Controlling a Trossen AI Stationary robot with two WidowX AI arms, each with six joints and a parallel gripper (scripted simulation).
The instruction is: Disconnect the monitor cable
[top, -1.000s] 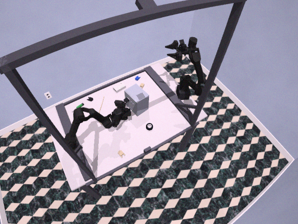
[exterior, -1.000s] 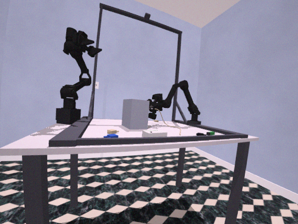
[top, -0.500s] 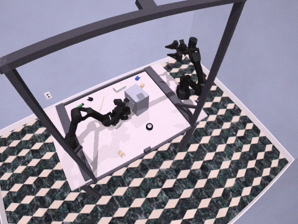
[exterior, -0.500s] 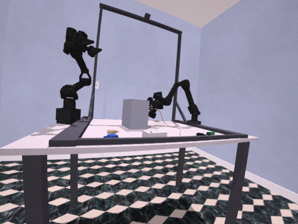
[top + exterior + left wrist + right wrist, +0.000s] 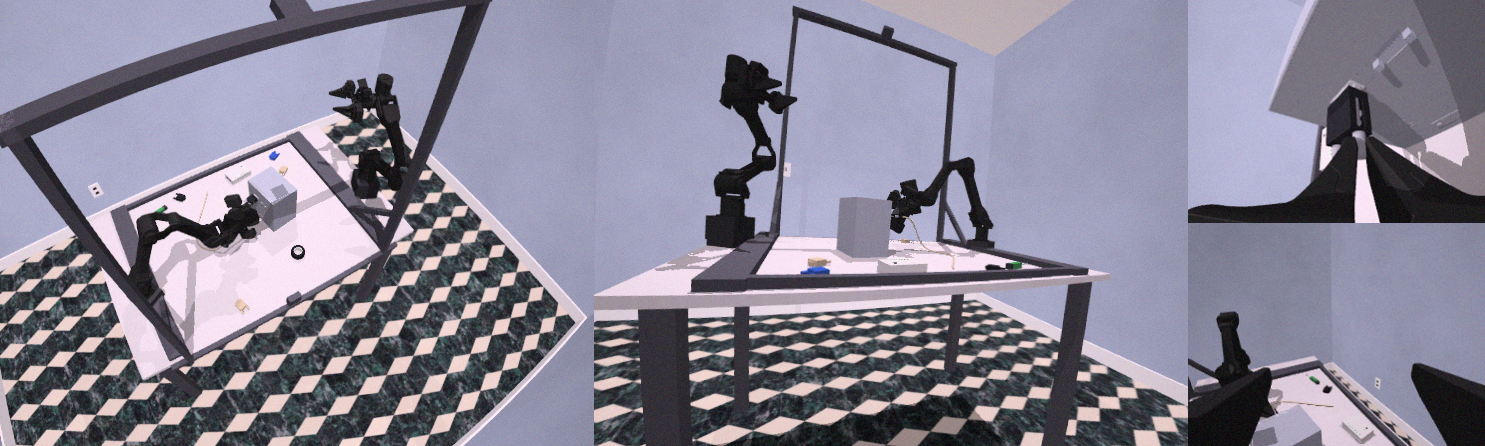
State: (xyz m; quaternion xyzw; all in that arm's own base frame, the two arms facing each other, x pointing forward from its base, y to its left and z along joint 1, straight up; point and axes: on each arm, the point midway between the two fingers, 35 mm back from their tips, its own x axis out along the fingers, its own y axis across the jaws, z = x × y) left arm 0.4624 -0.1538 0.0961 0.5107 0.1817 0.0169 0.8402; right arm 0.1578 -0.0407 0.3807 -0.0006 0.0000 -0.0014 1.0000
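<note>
My left hand is 30 mm short of the grey box, 130 mm to the left of it and 50 mm above it.
</note>
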